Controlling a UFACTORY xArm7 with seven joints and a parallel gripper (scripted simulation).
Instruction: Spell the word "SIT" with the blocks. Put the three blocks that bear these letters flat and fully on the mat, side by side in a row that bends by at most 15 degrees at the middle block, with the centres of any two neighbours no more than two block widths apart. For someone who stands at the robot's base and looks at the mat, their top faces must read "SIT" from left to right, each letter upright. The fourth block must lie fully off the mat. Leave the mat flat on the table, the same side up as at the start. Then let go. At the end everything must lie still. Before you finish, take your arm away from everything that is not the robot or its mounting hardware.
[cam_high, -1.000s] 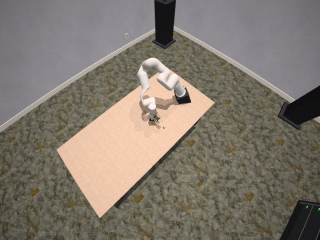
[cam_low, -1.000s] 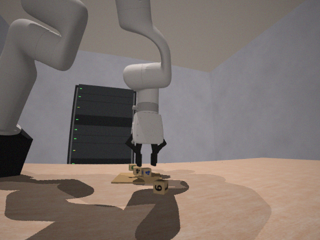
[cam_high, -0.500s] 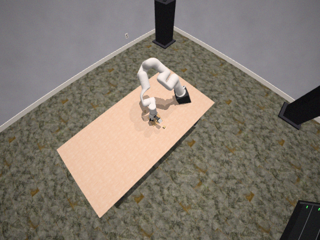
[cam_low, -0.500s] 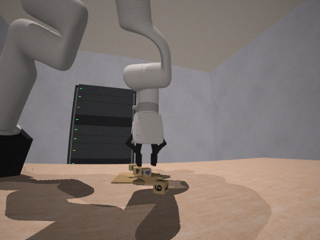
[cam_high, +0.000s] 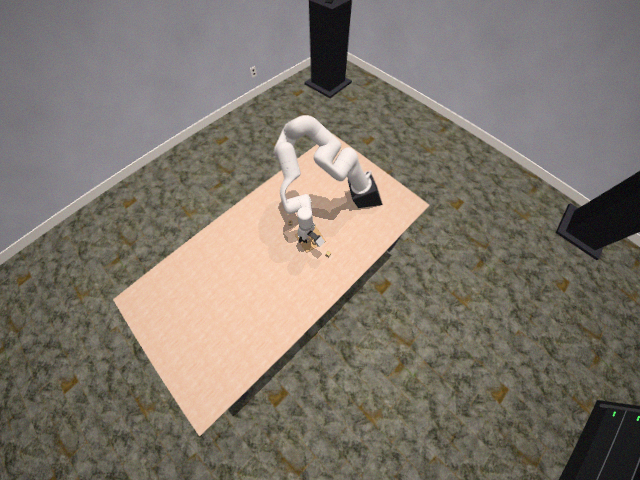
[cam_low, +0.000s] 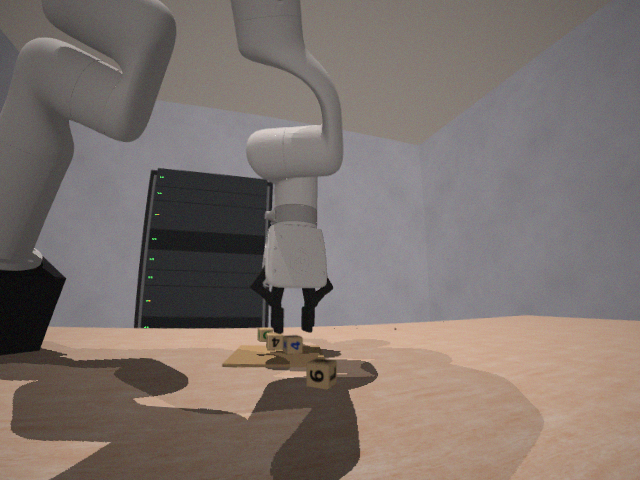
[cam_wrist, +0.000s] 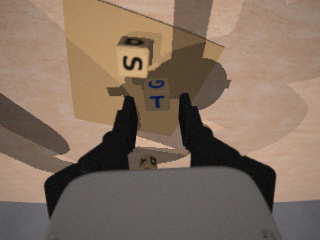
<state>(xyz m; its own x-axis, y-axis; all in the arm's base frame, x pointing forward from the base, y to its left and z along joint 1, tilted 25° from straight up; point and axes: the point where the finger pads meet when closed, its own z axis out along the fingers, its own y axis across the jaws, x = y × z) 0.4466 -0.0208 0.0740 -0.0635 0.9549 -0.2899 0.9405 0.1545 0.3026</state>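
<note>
My gripper is now 50 mm above the tan mat and 20 mm past it. The rest, counted from my hand: wooden block: 150 mm to the left, 40 mm below, 10 mm behind.
</note>
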